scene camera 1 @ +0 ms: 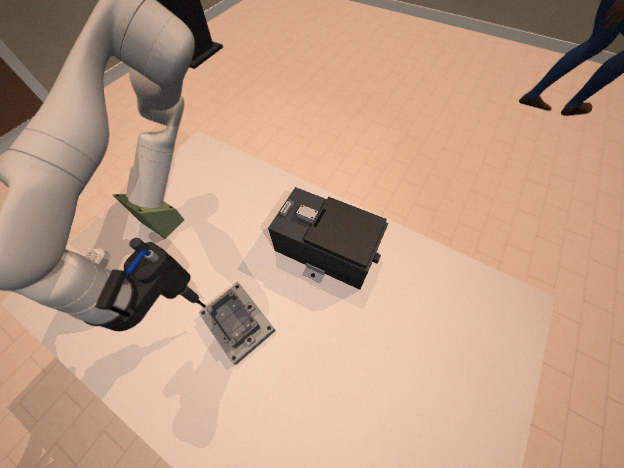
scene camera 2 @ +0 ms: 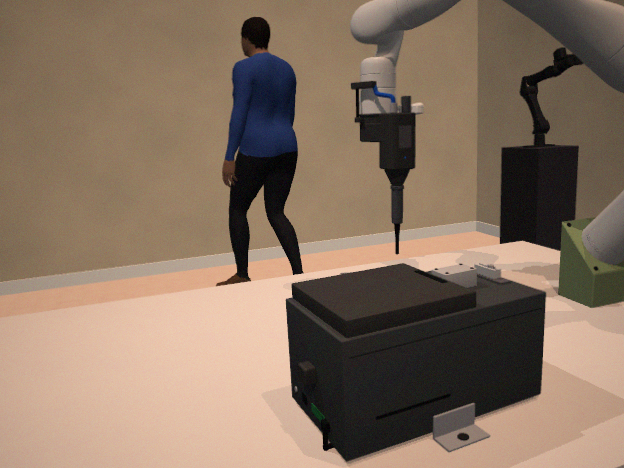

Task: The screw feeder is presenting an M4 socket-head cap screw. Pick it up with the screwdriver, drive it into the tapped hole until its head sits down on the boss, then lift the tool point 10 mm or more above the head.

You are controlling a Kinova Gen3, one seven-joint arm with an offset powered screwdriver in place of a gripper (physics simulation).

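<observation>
My screwdriver (scene camera 1: 204, 306) (scene camera 2: 397, 252) points straight down in scene camera 2. Its thin dark bit ends in the air, and no screw can be made out on it. In scene camera 1 the bit tip shows over the left corner of the grey workpiece plate (scene camera 1: 260, 329), beside a small light round boss (scene camera 1: 209, 309). Whether a screw head sits on the boss is too small to tell. The workpiece is hidden behind the black screw feeder (scene camera 1: 347, 231) (scene camera 2: 443, 352) in scene camera 2. The feeder has a light block (scene camera 1: 306, 213) (scene camera 2: 457, 275) on top; no screw can be made out there.
A grey bracket (scene camera 1: 313, 273) (scene camera 2: 461, 428) stands at the feeder's side. The arm rises from a green angled base (scene camera 1: 161, 221) (scene camera 2: 589, 282). A person (scene camera 1: 574, 65) (scene camera 2: 264, 110) stands beyond the table. A black pedestal (scene camera 2: 538, 196) carries another dark arm (scene camera 2: 529, 93) behind.
</observation>
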